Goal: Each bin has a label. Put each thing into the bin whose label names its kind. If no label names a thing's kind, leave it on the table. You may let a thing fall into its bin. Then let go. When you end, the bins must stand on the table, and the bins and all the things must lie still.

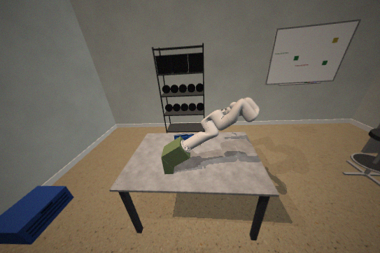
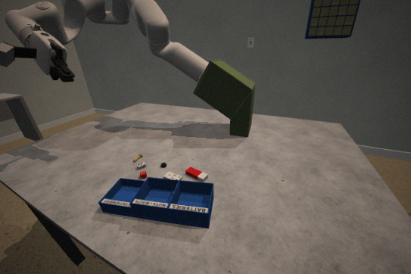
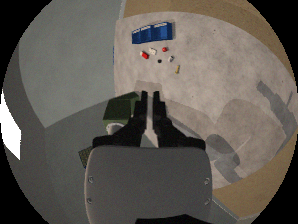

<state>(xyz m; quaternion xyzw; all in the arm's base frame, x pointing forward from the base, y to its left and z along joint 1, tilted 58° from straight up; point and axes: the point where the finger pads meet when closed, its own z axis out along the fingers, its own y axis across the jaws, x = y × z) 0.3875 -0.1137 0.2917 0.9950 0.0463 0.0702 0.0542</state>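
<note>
My hand is 110 mm short of the blue bin, 360 mm to the right of it and 270 mm above it. From my hand the other things lie so: red die: 40 mm ahead, 260 mm to the left, 280 mm below; brass bolt: 40 mm behind, 170 mm to the left, 280 mm below; small silver piece: 220 mm to the left, 280 mm below.
</note>
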